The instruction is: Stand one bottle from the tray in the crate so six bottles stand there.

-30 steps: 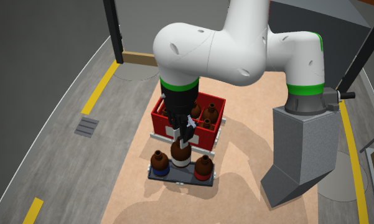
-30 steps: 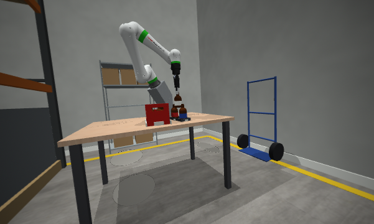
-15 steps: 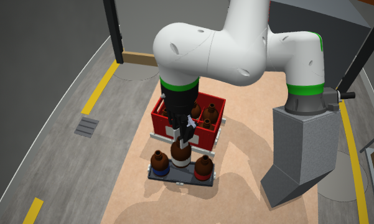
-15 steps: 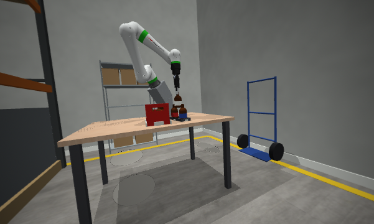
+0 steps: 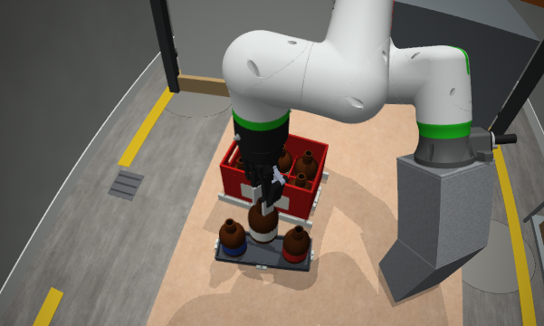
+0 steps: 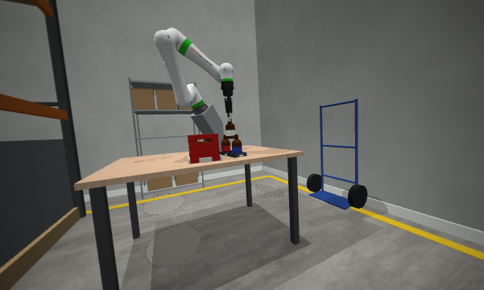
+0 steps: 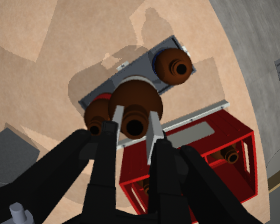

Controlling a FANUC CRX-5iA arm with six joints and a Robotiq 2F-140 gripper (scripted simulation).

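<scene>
Now: the white-banded bottle 9 cm below my hand. Round my hand: red-labelled bottle (9 cm behind, 21 cm below); tray (28 cm below); crate (23 cm to the right, 21 cm below).
</scene>
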